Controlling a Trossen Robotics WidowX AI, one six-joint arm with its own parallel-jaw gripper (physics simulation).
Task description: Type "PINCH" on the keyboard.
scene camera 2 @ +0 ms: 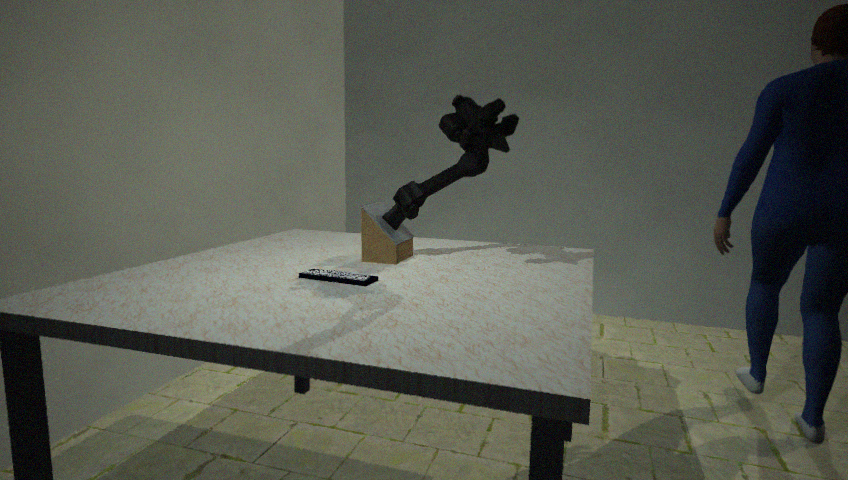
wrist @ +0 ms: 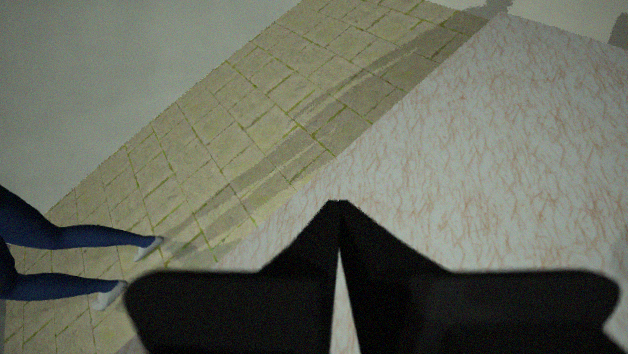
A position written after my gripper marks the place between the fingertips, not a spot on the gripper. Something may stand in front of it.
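I can see a dark keyboard (scene camera 2: 353,278), though in the wrist view the keyboard is out of frame. My own gripper (scene camera 2: 508,151) is in sight too, and I find the gripper (wrist: 337,209) again there.
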